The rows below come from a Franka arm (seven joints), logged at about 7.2 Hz.
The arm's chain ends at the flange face. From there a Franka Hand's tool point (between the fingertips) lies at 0.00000 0.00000 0.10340 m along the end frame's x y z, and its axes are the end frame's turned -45 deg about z.
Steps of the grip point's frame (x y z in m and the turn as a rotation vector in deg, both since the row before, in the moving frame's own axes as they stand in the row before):
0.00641, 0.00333, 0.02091, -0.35, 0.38, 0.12
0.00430, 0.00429, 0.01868, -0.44, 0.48, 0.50
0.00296, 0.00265, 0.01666, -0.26, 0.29, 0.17
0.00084, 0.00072, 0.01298, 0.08, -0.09, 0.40
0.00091, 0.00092, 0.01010, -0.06, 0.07, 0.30
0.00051, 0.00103, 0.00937, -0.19, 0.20, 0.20
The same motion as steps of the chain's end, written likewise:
0.00596, -0.00214, 0.02091, 0.02, 0.52, 0.12
0.00490, 0.00004, 0.01869, 0.03, 0.65, 0.50
0.00326, -0.00018, 0.01666, 0.02, 0.39, 0.17
0.00132, -0.00010, 0.01298, -0.01, -0.12, 0.40
0.00113, 0.00002, 0.01010, 0.01, 0.09, 0.30
0.00059, 0.00038, 0.00937, 0.01, 0.28, 0.20

